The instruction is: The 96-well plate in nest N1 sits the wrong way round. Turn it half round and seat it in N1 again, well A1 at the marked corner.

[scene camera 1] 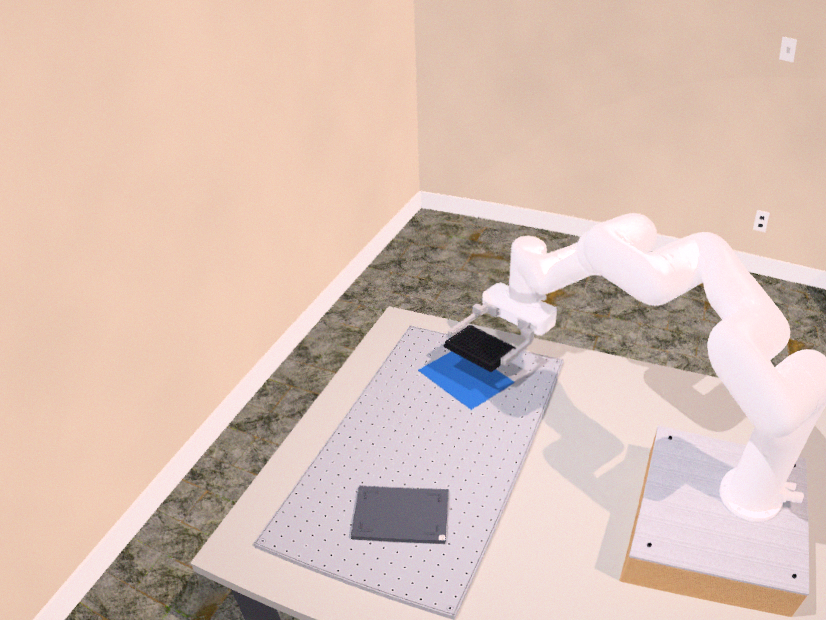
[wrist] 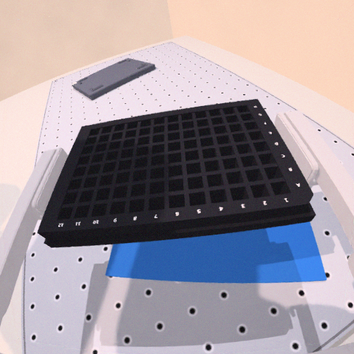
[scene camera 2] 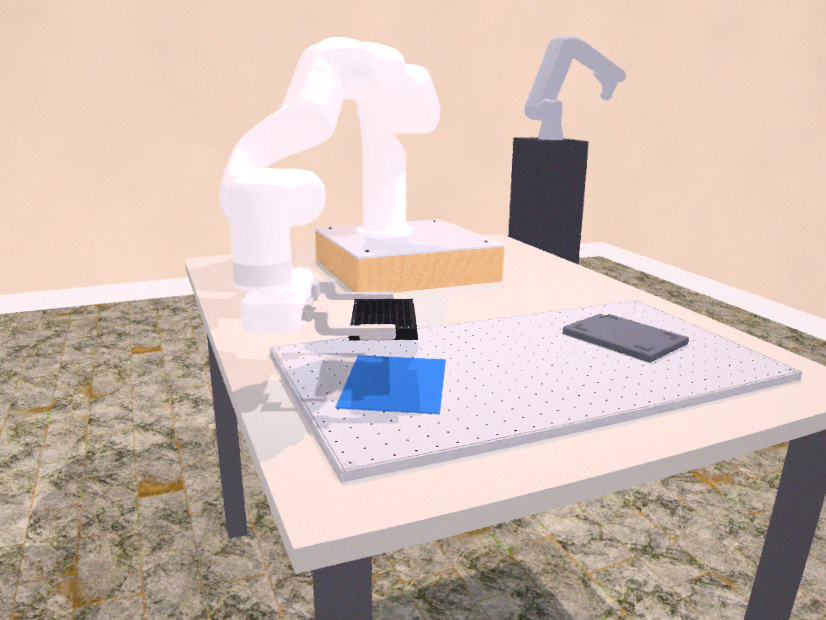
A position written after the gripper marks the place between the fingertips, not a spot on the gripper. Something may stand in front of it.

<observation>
In view: the gripper (scene camera 2: 394, 314), a black 96-well plate (scene camera 2: 401, 312), a dark grey nest (scene camera 1: 395, 514) and a blue square (scene camera 2: 396, 384).
The black 96-well plate shows as well in scene camera 1 (scene camera 1: 471, 343) and in the wrist view (wrist: 210, 169). The gripper is seen too in scene camera 1 (scene camera 1: 475, 348) and in the wrist view (wrist: 166, 139). The dark grey nest is seen too in the wrist view (wrist: 112, 76) and in scene camera 2 (scene camera 2: 621, 334).
</observation>
